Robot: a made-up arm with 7 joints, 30 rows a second.
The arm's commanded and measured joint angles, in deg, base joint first. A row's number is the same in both.
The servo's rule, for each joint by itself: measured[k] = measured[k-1] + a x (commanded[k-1-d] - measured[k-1]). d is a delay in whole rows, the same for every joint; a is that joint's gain. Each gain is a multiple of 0.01, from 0.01 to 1. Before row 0 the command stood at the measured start. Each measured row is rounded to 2 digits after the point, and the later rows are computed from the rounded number. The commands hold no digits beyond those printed.
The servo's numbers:
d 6
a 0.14 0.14 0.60 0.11 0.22 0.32 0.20
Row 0, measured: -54.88, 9.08, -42.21, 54.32, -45.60, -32.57, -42.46
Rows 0 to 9, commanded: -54.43, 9.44, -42.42, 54.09, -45.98, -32.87, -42.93; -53.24, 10.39, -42.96, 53.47, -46.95, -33.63, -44.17; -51.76, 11.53, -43.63, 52.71, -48.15, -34.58, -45.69; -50.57, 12.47, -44.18, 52.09, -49.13, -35.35, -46.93; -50.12, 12.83, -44.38, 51.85, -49.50, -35.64, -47.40; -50.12, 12.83, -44.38, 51.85, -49.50, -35.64, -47.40; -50.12, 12.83, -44.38, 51.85, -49.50, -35.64, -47.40; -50.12, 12.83, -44.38, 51.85, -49.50, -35.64, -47.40; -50.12, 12.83, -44.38, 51.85, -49.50, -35.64, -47.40; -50.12, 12.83, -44.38, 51.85, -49.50, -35.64, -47.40
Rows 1 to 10, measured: -54.88, 9.08, -42.21, 54.32, -45.60, -32.57, -42.46; -54.88, 9.08, -42.21, 54.32, -45.60, -32.57, -42.46; -54.88, 9.08, -42.21, 54.32, -45.60, -32.57, -42.46; -54.88, 9.08, -42.21, 54.32, -45.60, -32.57, -42.46; -54.88, 9.08, -42.21, 54.32, -45.60, -32.57, -42.46; -54.88, 9.08, -42.21, 54.32, -45.60, -32.57, -42.46; -54.82, 9.13, -42.34, 54.29, -45.68, -32.67, -42.55; -54.60, 9.31, -42.71, 54.20, -45.96, -32.98, -42.87; -54.20, 9.62, -43.26, 54.04, -46.44, -33.49, -43.43; -53.69, 10.02, -43.81, 53.83, -47.03, -34.09, -44.13
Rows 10 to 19, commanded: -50.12, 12.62, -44.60, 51.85, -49.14, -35.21, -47.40; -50.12, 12.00, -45.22, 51.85, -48.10, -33.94, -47.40; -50.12, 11.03, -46.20, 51.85, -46.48, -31.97, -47.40; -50.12, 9.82, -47.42, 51.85, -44.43, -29.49, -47.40; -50.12, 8.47, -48.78, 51.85, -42.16, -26.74, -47.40; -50.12, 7.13, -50.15, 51.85, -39.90, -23.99, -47.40; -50.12, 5.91, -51.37, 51.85, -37.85, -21.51, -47.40; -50.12, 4.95, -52.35, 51.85, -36.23, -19.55, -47.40; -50.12, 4.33, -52.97, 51.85, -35.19, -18.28, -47.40; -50.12, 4.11, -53.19, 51.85, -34.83, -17.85, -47.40
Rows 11 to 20, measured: -53.19, 10.41, -44.15, 53.61, -47.57, -34.59, -44.78; -52.76, 10.75, -44.29, 53.42, -47.99, -34.93, -45.30; -52.39, 11.04, -44.34, 53.25, -48.32, -35.16, -45.72; -52.07, 11.29, -44.36, 53.10, -48.58, -35.31, -46.06; -51.80, 11.51, -44.37, 52.96, -48.78, -35.42, -46.33; -51.56, 11.69, -44.38, 52.84, -48.94, -35.49, -46.54; -51.36, 11.82, -44.51, 52.73, -48.98, -35.40, -46.71; -51.19, 11.85, -44.94, 52.63, -48.79, -34.93, -46.85; -51.04, 11.74, -45.70, 52.54, -48.28, -33.98, -46.96; -50.91, 11.47, -46.73, 52.46, -47.43, -32.54, -47.05
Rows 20 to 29, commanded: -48.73, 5.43, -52.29, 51.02, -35.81, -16.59, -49.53; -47.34, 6.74, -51.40, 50.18, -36.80, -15.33, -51.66; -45.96, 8.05, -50.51, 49.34, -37.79, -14.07, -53.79; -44.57, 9.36, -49.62, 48.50, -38.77, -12.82, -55.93; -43.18, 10.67, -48.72, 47.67, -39.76, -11.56, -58.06; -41.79, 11.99, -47.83, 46.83, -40.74, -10.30, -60.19; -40.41, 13.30, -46.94, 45.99, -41.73, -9.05, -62.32; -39.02, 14.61, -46.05, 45.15, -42.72, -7.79, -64.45; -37.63, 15.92, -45.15, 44.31, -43.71, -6.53, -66.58; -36.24, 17.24, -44.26, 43.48, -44.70, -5.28, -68.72
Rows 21 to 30, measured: -50.80, 11.05, -47.96, 52.39, -46.27, -30.68, -47.12; -50.70, 10.50, -49.27, 52.33, -44.87, -28.54, -47.18; -50.62, 9.86, -50.53, 52.28, -43.33, -26.29, -47.22; -50.55, 9.17, -51.62, 52.23, -41.77, -24.13, -47.26; -50.49, 8.49, -52.43, 52.19, -40.32, -22.26, -47.29; -50.44, 7.88, -52.89, 52.15, -39.11, -20.85, -47.31; -50.20, 7.54, -52.53, 52.03, -38.38, -19.49, -47.75; -49.80, 7.43, -51.85, 51.83, -38.03, -18.16, -48.53; -49.26, 7.52, -51.05, 51.56, -37.98, -16.85, -49.58; -48.60, 7.78, -50.19, 51.22, -38.15, -15.56, -50.85
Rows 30 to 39, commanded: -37.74, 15.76, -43.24, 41.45, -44.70, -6.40, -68.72; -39.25, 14.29, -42.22, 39.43, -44.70, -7.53, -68.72; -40.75, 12.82, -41.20, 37.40, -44.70, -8.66, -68.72; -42.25, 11.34, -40.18, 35.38, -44.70, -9.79, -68.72; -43.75, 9.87, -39.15, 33.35, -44.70, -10.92, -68.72; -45.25, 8.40, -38.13, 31.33, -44.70, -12.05, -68.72; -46.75, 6.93, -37.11, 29.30, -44.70, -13.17, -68.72; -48.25, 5.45, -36.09, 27.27, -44.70, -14.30, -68.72; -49.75, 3.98, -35.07, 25.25, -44.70, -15.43, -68.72; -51.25, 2.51, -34.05, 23.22, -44.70, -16.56, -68.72
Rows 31 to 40, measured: -47.84, 8.18, -49.31, 50.83, -38.50, -14.28, -52.29; -46.99, 8.71, -48.42, 50.39, -38.99, -13.01, -53.87; -46.07, 9.35, -47.53, 49.91, -39.59, -11.74, -55.56; -45.08, 10.09, -46.64, 49.39, -40.28, -10.48, -57.34; -44.04, 10.91, -45.75, 48.83, -41.03, -9.22, -59.19; -42.95, 11.80, -44.86, 48.24, -41.84, -7.96, -61.10; -42.22, 12.35, -43.89, 47.49, -42.47, -7.46, -62.62; -41.80, 12.62, -42.89, 46.60, -42.96, -7.48, -63.84; -41.65, 12.65, -41.88, 45.59, -43.34, -7.86, -64.82; -41.73, 12.47, -40.86, 44.47, -43.64, -8.48, -65.60
